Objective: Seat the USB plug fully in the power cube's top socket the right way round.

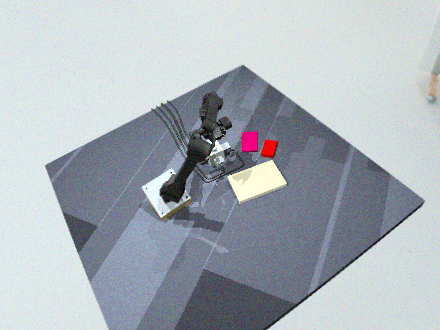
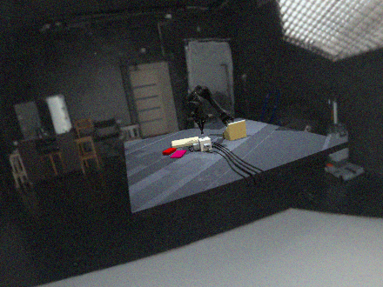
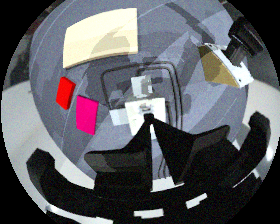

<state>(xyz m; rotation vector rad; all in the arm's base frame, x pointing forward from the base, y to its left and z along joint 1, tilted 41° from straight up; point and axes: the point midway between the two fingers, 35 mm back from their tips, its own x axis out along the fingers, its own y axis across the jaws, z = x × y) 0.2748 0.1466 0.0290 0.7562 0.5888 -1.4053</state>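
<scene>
Now: gripper tip 2 cm above the dark USB plug. Round my gripper tip: red block 24 cm ahead, 9 cm to the right, 12 cm below; pink block 20 cm ahead, 1 cm to the left, 13 cm below; cream slab 8 cm ahead, 21 cm to the right, 12 cm below.
</scene>
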